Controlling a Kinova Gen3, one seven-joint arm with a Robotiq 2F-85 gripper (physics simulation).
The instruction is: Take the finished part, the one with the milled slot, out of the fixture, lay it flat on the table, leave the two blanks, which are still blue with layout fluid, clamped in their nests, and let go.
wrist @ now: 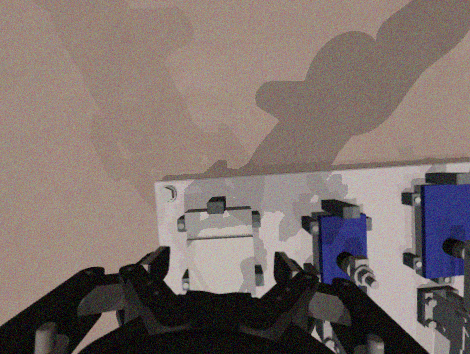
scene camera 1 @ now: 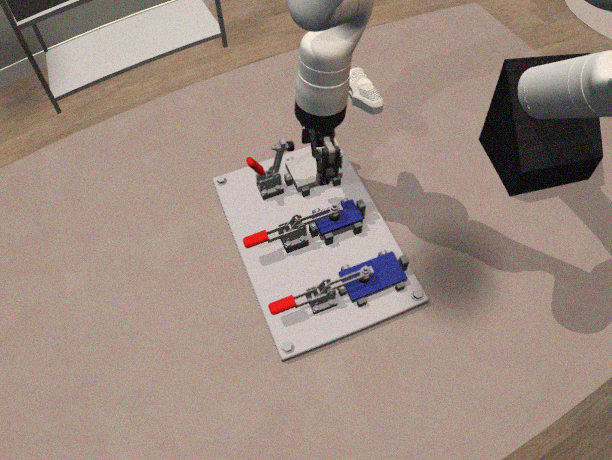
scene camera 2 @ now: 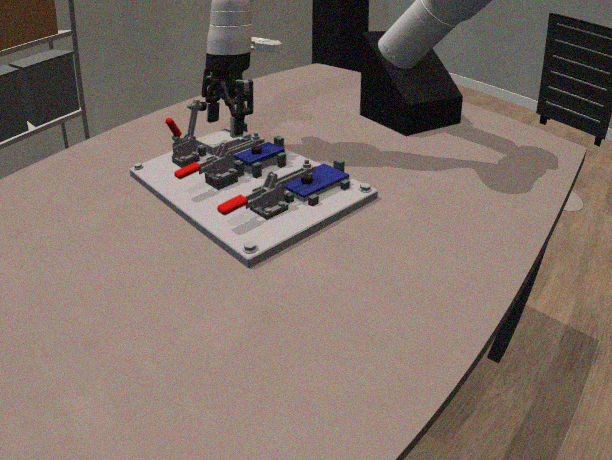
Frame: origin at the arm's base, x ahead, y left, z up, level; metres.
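Where they show: gripper, fingertip midpoint: [wrist: 222, 260] [scene camera 1: 314, 161] [scene camera 2: 223, 128]; arm's base, origin of the base link: [scene camera 1: 539, 92] [scene camera 2: 396, 52].
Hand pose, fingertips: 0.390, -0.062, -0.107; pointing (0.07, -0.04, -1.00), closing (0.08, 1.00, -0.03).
Note:
Things, the pixels of their top centre, and the offset from my fingertips, as dx, dy, dz. "*": a spot on its surface instead.
- pale finished part, middle of its top: [wrist: 220, 254] [scene camera 1: 313, 166] [scene camera 2: 222, 136] +0.002, -0.003, -0.015
- smaller blue blank, middle of its top: [wrist: 344, 255] [scene camera 2: 259, 151] [scene camera 1: 337, 216] +0.002, +0.107, -0.010
- larger blue blank, middle of its top: [scene camera 2: 314, 178] [scene camera 1: 373, 274] [wrist: 450, 231] -0.013, +0.217, -0.020
- raised red handle, surface spot: [scene camera 2: 173, 127] [scene camera 1: 254, 169] * +0.103, +0.010, +0.038
The pale finished part [scene camera 1: 298, 171] [wrist: 220, 275] lies in the end nest of the white fixture plate [scene camera 1: 305, 332] [scene camera 2: 295, 220] [wrist: 385, 202]; a line for its slot edge crosses it in the wrist view. Its toggle clamp [scene camera 1: 270, 184] [scene camera 2: 185, 152] is swung open, arm raised. My gripper [scene camera 1: 317, 156] [scene camera 2: 226, 126] [wrist: 222, 260] is open and empty, low over this part, with a finger to each side in the wrist view. Whether the fingers touch it is unclear. The smaller blue blank [scene camera 1: 350, 216] [scene camera 2: 265, 151] [wrist: 330, 239] and larger blue blank [scene camera 1: 390, 275] [scene camera 2: 325, 179] [wrist: 442, 222] sit under closed clamps.
The closed clamps' red handles [scene camera 1: 256, 239] [scene camera 1: 282, 305] project sideways over the plate. The raised red handle [scene camera 1: 255, 165] [scene camera 2: 173, 127] stands beside my gripper. The black robot base [scene camera 1: 550, 155] [scene camera 2: 410, 112] stands on the table. A white shoe [scene camera 1: 365, 91] shows behind the arm.

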